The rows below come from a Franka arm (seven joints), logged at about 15 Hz.
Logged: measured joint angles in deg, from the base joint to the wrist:
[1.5 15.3 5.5 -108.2 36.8 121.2 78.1]
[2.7 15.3 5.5 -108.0 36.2 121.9 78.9]
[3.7 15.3 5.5 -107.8 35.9 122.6 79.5]
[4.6 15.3 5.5 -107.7 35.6 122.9 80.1]
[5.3 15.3 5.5 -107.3 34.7 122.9 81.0]
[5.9 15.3 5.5 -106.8 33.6 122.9 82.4]
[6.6 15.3 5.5 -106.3 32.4 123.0 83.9]
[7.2 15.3 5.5 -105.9 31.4 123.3 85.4]
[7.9 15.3 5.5 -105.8 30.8 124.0 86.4]
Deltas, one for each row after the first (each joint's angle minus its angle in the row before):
[1.2 0.0 0.0 0.2 -0.6 0.7 0.8]
[1.0 0.0 0.0 0.2 -0.3 0.7 0.6]
[0.9 0.0 0.0 0.1 -0.3 0.3 0.6]
[0.7 0.0 0.0 0.4 -0.9 0.0 0.9]
[0.6 0.0 0.0 0.5 -1.1 0.0 1.4]
[0.7 0.0 0.0 0.5 -1.2 0.1 1.5]
[0.6 0.0 0.0 0.4 -1.0 0.3 1.5]
[0.7 0.0 0.0 0.1 -0.6 0.7 1.0]

